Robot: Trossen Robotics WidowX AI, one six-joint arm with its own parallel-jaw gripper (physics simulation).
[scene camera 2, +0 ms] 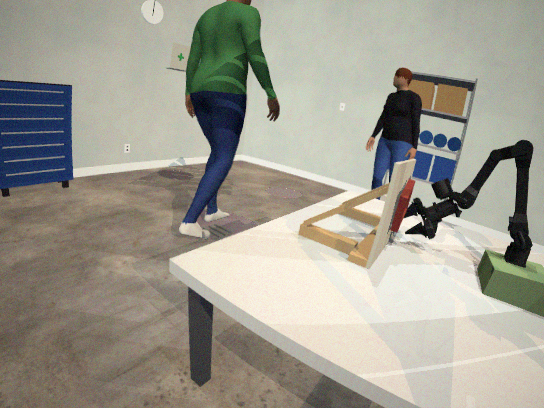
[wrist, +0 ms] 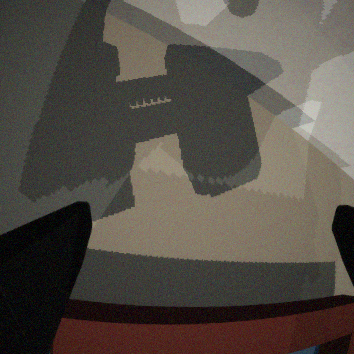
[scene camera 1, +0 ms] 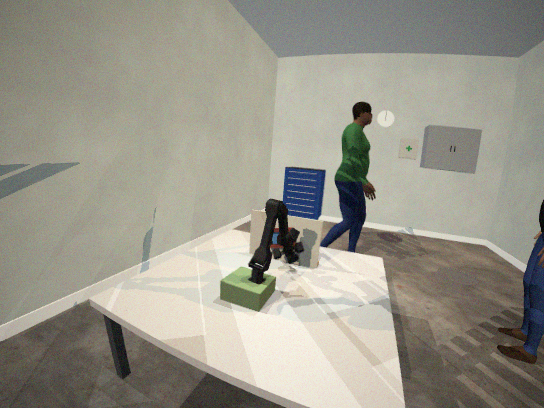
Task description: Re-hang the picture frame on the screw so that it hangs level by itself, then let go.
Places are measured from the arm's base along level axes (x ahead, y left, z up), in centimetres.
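Pixels of known places: gripper, fingertip midpoint: (scene camera 2: pixel 402 225) (wrist: pixel 218 217); arm's base at its link origin: (scene camera 2: pixel 514 262) (scene camera 1: pixel 256 279).
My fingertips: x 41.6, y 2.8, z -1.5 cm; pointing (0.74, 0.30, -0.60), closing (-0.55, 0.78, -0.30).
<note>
For each thing: its top centre in the pictures, then the offset to it from my fingertips. "spot": a spot on its surface instead. Level surfaces: height alone.
- picture frame at its top centre: (scene camera 2: pixel 409 181) (scene camera 1: pixel 281 225) dx +0.7, dy +6.3, dz +17.3 cm
- wooden support at a spot on its surface: (scene camera 2: pixel 327 237) spot: dx +16.5, dy +27.2, dz -4.6 cm
- white table at its surface level: dz -7.5 cm
The picture frame (scene camera 1: pixel 274 230) (scene camera 2: pixel 403 206) (wrist: pixel 195 334), red with a blue picture, is against the front of the pale upright board (scene camera 1: pixel 257 227) (scene camera 2: pixel 390 212) (wrist: pixel 215 237). In the wrist view its top bar runs nearly straight across the bottom; its lower part is outside that view. My gripper (scene camera 1: pixel 282 252) (scene camera 2: pixel 413 219) (wrist: pixel 218 217) is open and empty in front of the frame and board, its fingers spread wide toward the left and right of the wrist view. Whether a fingertip touches the frame is unclear. The screw does not show, and what bears the frame is hidden.
A wooden support (scene camera 2: pixel 327 237) stands behind the board on the white table (scene camera 1: pixel 300 340) (scene camera 2: pixel 310 285). The arm's green base block (scene camera 1: pixel 245 290) (scene camera 2: pixel 510 282) is in front of the board. A person in green (scene camera 1: pixel 355 155) (scene camera 2: pixel 222 55) is beyond the table.
</note>
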